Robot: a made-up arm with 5 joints.
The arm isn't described. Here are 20 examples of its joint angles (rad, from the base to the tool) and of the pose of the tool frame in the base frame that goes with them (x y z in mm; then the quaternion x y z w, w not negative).
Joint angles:
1: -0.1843 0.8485 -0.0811 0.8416 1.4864
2: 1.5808 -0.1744 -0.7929 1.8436 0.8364
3: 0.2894 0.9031 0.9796 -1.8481 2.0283
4: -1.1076 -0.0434 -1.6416 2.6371 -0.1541
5: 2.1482 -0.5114 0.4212 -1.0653 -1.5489
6: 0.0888 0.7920 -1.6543 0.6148 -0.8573
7: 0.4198 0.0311 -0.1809 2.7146 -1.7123
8: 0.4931 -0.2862 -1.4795 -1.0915 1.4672
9: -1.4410 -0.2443 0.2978 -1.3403 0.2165
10: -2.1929 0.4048 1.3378 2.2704 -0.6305
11: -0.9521 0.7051 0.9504 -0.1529 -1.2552
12: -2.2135 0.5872 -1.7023 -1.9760 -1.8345
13: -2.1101 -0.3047 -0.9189 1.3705 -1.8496
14: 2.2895 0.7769 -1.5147 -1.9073 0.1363
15: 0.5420 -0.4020 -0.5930 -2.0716 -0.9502
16: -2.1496 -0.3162 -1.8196 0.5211 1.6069
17: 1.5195 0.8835 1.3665 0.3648 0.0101
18: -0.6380 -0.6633 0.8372 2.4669 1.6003
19: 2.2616 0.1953 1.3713 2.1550 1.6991
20: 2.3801 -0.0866 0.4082 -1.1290 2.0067
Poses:
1: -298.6 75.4 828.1 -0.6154 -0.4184 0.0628 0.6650
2: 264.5 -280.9 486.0 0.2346 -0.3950 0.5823 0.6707
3: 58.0 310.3 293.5 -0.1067 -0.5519 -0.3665 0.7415
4: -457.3 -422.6 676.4 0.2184 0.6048 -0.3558 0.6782
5: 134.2 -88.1 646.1 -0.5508 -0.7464 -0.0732 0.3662
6: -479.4 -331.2 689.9 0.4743 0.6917 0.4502 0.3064
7: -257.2 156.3 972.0 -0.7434 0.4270 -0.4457 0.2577
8: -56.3 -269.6 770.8 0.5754 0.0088 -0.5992 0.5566
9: -368.2 68.8 416.4 -0.2832 0.8182 0.3472 0.3604
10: -94.2 345.3 731.7 -0.7984 -0.0571 0.5799 0.1518
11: -258.7 379.8 649.3 0.4565 0.3705 -0.2410 0.7722
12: -149.4 -174.3 145.2 0.2806 -0.0767 -0.8490 0.4412
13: -515.3 -410.4 191.5 -0.3118 -0.2971 -0.0913 0.8979
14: 102.6 -125.0 451.1 0.8166 -0.0459 0.5736 0.0458
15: -174.3 -168.1 829.2 -0.6081 -0.1382 -0.6796 0.3864
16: -235.4 -366.2 582.4 -0.2167 0.8404 -0.4874 0.0960
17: -157.5 278.6 235.8 0.0669 -0.2090 0.9079 0.3571
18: -566.1 174.2 470.8 0.9258 -0.0952 -0.2016 0.3051
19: -208.3 422.0 502.8 -0.0845 -0.0401 -0.8894 0.4474
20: -29.5 204.4 589.3 0.0834 0.5559 -0.1783 0.8076
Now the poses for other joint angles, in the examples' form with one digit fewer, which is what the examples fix.
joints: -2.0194 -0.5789 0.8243 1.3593 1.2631
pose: -295 85 200 0.893 0.189 0.175 0.369
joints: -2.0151 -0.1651 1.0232 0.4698 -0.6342
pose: -211 294 285 0.498 0.018 -0.252 0.830
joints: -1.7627 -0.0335 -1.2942 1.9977 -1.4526
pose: -567 -417 308 -0.121 -0.019 -0.176 0.977
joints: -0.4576 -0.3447 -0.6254 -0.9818 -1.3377
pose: -428 -291 708 0.231 0.556 0.770 0.213
